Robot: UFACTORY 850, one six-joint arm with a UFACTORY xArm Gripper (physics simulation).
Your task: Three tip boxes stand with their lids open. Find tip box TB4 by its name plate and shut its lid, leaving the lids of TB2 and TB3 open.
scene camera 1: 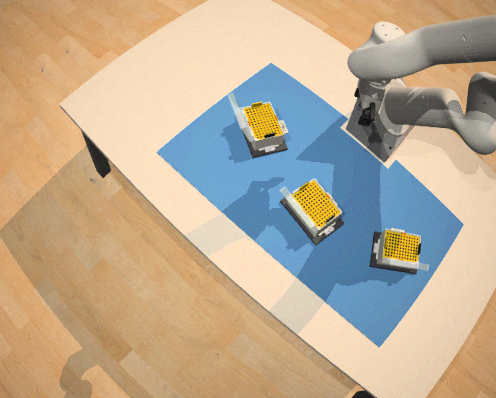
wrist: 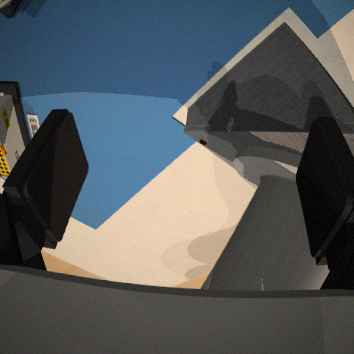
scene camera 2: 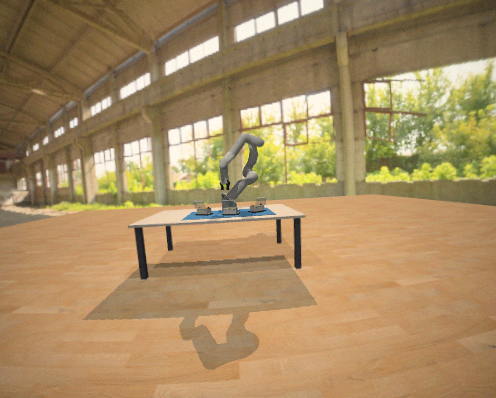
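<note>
Three tip boxes with yellow racks stand on the blue mat. The upper-left box (scene camera 1: 264,122) (scene camera 2: 203,211), the middle box (scene camera 1: 316,204) and the right box (scene camera 1: 402,246) (scene camera 2: 257,208) have pale see-through lids standing open. Their name plates cannot be read in the scene views. In the wrist view part of a box (wrist: 14,120) shows at the left edge; its small name plate (wrist: 33,125) seems to end in a 3. My gripper (scene camera 1: 368,118) (scene camera 2: 225,188) (wrist: 190,140) is open and empty, pointing down high above the table near the robot base, apart from all boxes.
The blue mat (scene camera 1: 200,160) (wrist: 135,130) lies on the pale table (scene camera 1: 150,90) (scene camera 2: 160,218) (wrist: 165,220). The robot base (scene camera 1: 382,142) (wrist: 260,75) stands at the mat's rear edge. The arm (scene camera 1: 430,47) (scene camera 2: 232,152) rises above it. A dark corner of another object (wrist: 10,7) shows at the wrist view's upper left.
</note>
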